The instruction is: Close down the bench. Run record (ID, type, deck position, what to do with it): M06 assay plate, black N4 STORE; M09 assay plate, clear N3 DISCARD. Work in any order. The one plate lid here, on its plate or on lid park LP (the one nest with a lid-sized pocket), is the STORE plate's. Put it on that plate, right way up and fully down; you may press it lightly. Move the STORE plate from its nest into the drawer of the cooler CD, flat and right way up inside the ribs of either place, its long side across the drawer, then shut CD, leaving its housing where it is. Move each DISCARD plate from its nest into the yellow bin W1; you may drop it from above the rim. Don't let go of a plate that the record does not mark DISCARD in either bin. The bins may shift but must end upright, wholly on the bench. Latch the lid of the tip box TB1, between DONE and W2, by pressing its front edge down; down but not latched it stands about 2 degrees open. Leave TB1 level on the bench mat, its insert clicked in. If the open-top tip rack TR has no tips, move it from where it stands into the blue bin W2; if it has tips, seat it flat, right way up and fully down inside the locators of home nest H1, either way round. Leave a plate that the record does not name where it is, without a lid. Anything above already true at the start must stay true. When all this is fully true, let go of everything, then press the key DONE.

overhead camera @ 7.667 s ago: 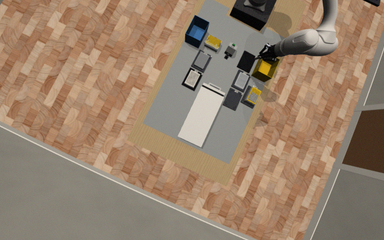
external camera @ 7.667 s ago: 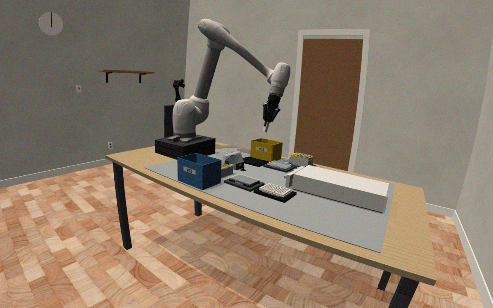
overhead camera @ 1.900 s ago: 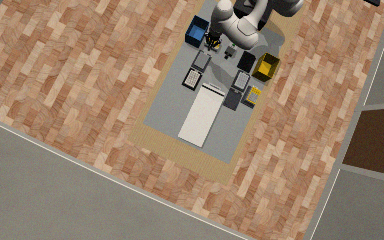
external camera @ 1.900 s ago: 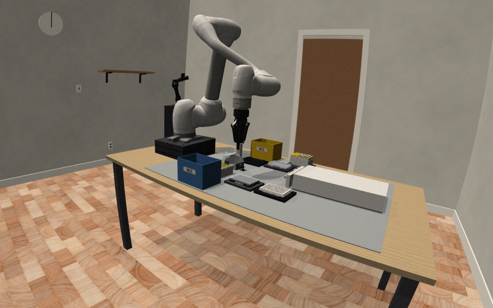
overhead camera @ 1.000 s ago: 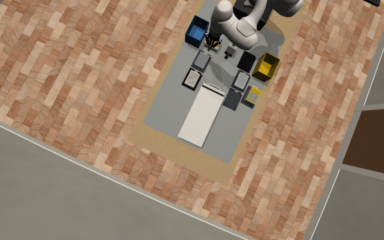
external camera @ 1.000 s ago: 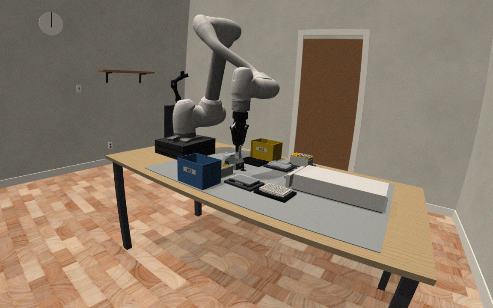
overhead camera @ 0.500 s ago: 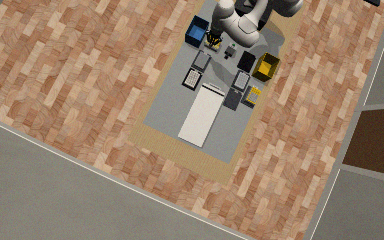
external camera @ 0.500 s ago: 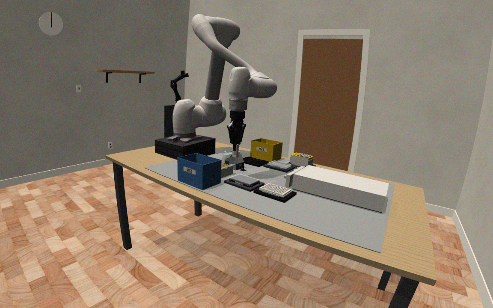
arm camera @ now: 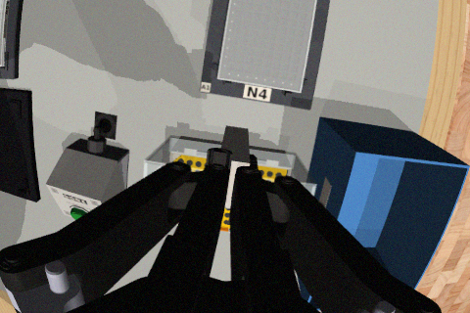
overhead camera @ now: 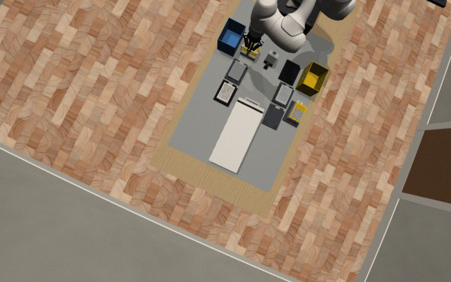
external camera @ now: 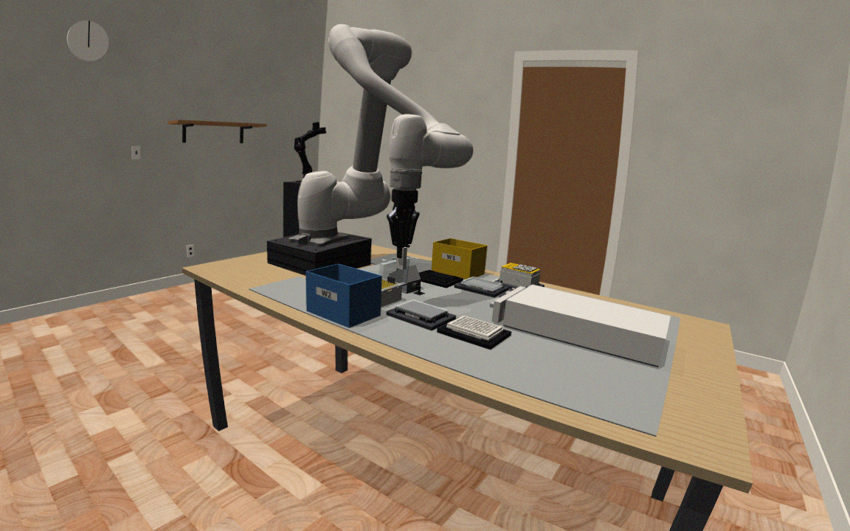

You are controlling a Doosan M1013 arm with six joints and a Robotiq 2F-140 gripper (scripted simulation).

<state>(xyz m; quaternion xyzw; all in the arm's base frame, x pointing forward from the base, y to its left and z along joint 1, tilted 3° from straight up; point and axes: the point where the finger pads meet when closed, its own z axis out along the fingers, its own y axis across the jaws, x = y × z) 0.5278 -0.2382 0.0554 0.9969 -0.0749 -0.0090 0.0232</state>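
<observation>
Right now the insert is 80 mm behind my hand, 10 mm to the left of it and 100 mm below it. From my hand the other things lie so: grey plate lid: 90 mm ahead, 30 mm to the right, 130 mm below; blue bin W2: 100 mm behind, 150 mm to the right, 120 mm below; done key box: 90 mm behind, 170 mm to the left, 100 mm below.
</observation>
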